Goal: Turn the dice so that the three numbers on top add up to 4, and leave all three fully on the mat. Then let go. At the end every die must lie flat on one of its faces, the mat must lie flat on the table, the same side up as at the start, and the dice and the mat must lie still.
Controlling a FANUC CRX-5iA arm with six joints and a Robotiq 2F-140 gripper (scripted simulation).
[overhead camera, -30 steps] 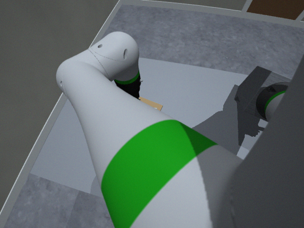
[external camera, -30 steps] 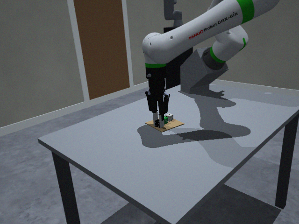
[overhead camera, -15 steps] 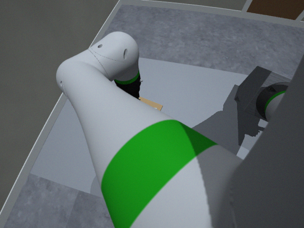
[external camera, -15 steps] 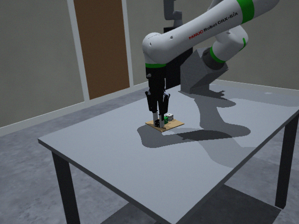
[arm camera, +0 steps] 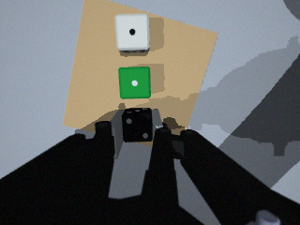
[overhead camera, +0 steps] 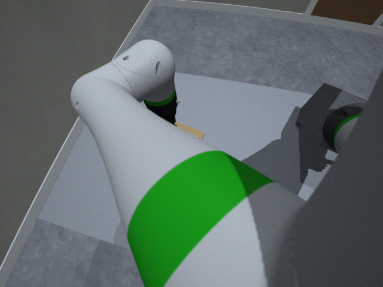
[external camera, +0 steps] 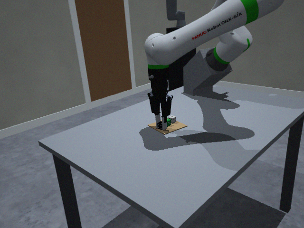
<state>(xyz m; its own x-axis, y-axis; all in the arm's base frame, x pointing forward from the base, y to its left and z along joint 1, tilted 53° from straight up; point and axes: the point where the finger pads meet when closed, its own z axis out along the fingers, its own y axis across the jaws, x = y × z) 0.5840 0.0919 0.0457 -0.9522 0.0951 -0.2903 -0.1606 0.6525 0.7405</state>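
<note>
The black die is 20 mm below my hand. The rest, counted from my hand: tan mat: 40 mm below, 40 mm behind, 10 mm to the right; white die: 90 mm behind, 20 mm to the right, 20 mm below; green die: 40 mm behind, 20 mm below, 10 mm to the right.
</note>
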